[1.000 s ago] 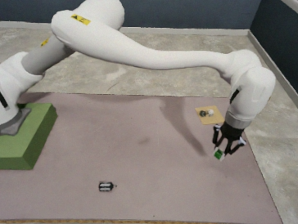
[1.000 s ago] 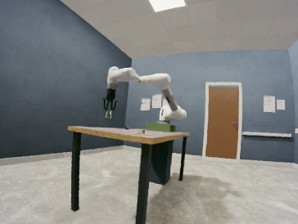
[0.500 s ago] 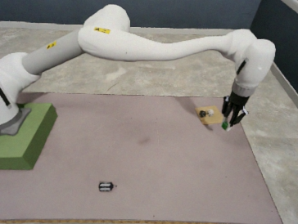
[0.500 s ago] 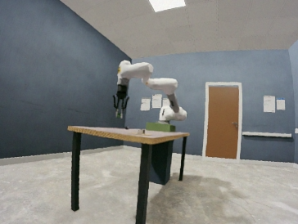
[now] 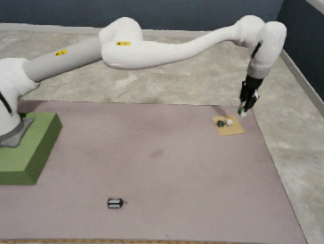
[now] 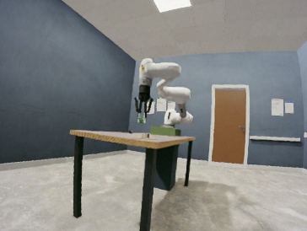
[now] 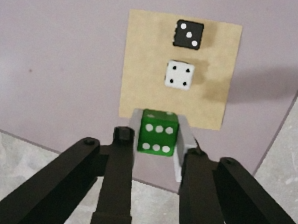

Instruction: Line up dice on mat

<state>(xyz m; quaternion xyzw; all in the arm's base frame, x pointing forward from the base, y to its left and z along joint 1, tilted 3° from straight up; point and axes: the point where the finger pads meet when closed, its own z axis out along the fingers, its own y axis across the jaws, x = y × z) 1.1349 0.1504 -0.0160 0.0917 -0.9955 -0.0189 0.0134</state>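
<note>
Right now my hand is 120 mm above the white die, 40 mm past it and 10 mm to the right of it. From my hand the other things lie so: mat: 130 mm below, 40 mm behind, 10 mm to the left; black die: 120 mm below, 90 mm behind, 10 mm to the left; green die: 20 mm below.
</note>
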